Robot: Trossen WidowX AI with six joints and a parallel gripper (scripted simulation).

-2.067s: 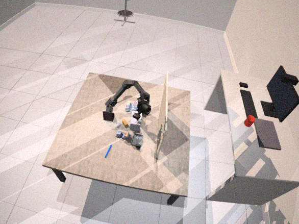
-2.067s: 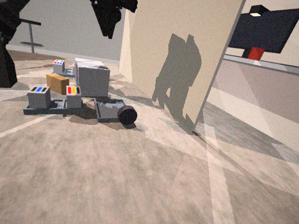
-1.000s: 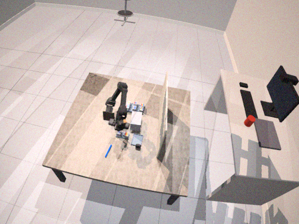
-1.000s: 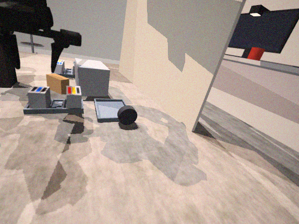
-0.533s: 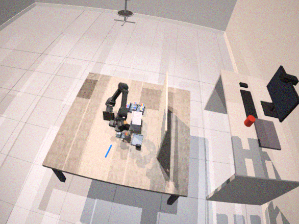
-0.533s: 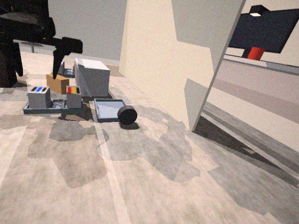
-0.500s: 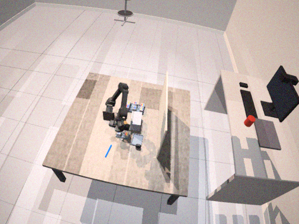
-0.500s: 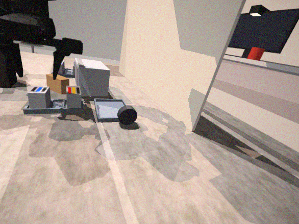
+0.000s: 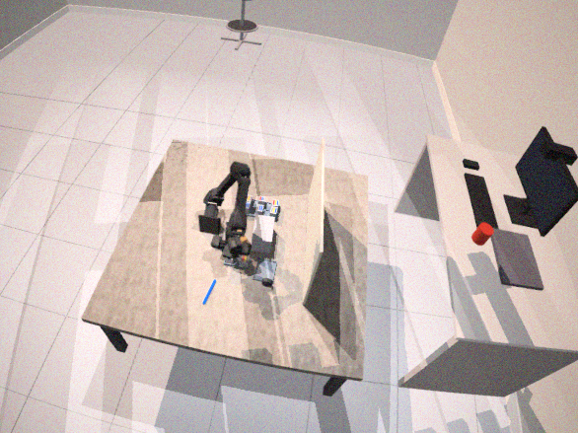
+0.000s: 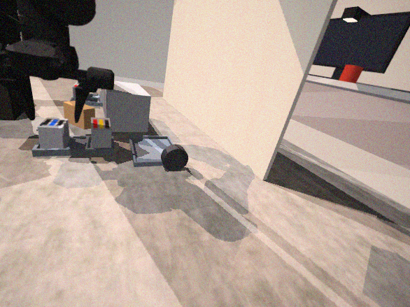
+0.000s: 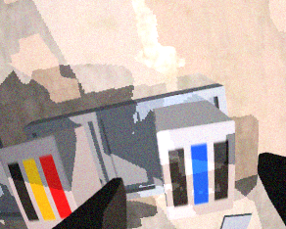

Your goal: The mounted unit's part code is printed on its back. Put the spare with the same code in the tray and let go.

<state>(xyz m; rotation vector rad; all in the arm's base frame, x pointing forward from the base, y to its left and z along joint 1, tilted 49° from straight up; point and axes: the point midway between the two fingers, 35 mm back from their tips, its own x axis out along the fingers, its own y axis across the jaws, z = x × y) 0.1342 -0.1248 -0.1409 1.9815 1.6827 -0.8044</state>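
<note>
The grey spare block lies 2 cm below my gripper tip. From my gripper tip the other things lie so: grey tray (17 cm ahead, 3 cm to the right, 5 cm below); then slotted grey holder (3 cm ahead, 5 cm below); then brown box (4 cm ahead, 13 cm to the left, 3 cm below).
</note>
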